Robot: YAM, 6 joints.
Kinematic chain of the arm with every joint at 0, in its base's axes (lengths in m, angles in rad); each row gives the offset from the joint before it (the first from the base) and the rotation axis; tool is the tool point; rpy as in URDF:
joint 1: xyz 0 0 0.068 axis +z
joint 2: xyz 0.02 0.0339 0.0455 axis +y
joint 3: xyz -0.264 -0.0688 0 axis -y
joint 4: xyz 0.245 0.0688 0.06 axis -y
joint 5: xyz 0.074 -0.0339 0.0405 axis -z
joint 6: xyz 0.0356 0 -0.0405 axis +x
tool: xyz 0 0 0 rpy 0 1.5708 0
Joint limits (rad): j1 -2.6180..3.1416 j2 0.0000..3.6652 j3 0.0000..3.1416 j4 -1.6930..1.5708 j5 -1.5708..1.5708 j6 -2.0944..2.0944
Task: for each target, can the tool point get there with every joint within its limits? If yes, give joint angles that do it. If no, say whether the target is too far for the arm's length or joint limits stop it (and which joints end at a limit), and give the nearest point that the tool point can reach.
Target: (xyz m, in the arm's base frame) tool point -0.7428 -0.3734 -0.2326
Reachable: no: too far | nearest point -0.5182 -0.2925 -0.1322 | short by 0.259 m
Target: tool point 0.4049 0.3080 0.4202
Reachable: yes | joints 0.7071 2.3657 2.2910 1.0823 0.9439 -1.1999
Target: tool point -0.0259 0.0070 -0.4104
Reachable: no: joint limits stop it (at a limit: joint 2) | nearest point -0.0680 0.0184 -0.3334 | short by 0.088 m
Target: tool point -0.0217 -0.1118 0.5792
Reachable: yes | joints -1.8542 1.0690 1.9364 -0.7880 -0.2981 -0.8025
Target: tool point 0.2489 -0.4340 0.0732
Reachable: yes | joints -1.1144 2.6895 2.1827 -1.0809 -1.1296 -0.3757
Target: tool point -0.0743 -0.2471 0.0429
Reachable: yes | joints -1.9288 1.9512 0.3877 0.8220 -0.4962 0.2572
